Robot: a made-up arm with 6 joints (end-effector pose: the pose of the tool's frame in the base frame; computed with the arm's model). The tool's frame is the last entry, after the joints.
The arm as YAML. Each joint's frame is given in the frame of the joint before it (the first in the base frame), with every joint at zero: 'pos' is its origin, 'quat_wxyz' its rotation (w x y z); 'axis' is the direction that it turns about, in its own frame. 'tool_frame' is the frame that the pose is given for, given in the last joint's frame.
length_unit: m
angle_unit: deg
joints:
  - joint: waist
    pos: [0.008, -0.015, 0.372]
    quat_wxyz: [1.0, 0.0, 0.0, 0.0]
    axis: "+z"
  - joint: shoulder
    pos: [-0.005, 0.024, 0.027]
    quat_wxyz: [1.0, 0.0, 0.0, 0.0]
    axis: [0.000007, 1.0, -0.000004]
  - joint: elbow
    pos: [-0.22, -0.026, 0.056]
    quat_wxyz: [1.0, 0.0, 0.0, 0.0]
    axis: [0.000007, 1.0, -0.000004]
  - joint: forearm
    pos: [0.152, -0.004, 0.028]
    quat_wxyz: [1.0, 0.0, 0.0, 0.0]
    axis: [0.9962, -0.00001, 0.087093]
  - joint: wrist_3
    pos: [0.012, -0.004, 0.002]
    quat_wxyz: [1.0, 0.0, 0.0, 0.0]
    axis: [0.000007, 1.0, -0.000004]
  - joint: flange
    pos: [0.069, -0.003, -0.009]
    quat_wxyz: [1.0, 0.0, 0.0, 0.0]
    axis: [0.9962, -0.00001, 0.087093]
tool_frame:
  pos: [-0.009, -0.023, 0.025]
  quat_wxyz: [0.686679, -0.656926, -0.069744, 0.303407]
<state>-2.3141 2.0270 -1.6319 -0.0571 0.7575 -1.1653</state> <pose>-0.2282 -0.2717 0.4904 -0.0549 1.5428 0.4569</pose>
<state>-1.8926 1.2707 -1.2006 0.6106 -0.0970 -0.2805</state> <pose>-0.0931 -0.2009 0.6504 -0.9187 0.8257 -1.0766</pose>
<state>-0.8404 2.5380 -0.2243 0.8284 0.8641 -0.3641</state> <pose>0.0503 -0.0528 0.3183 1.6148 0.8599 0.9293</pose>
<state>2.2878 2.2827 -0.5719 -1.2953 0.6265 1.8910</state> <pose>-0.0554 0.1813 0.3391 2.2010 -0.2551 -2.0077</pose>
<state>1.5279 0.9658 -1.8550 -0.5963 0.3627 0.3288</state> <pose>0.0563 0.0079 0.8083 -1.1287 -1.5731 1.1135</pose>
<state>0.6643 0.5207 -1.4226 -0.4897 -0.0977 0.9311</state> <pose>-0.0119 -0.0912 0.7614 -0.8801 -1.5844 0.5771</pose>
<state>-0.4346 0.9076 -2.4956 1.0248 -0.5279 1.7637</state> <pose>-0.0984 0.0165 0.8470 0.4983 -2.7483 0.8251</pose>
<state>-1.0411 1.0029 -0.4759 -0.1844 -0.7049 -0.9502</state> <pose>0.0799 -0.1287 0.5912 -2.0987 1.3643 0.1340</pose>
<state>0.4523 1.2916 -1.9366 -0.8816 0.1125 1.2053</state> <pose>0.1573 -0.0052 0.7933 -1.1234 -1.0048 0.5858</pose>
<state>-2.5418 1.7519 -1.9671 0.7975 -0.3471 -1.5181</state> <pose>-0.2366 -0.1633 0.7172 -0.5677 2.4261 -1.2614</pose>
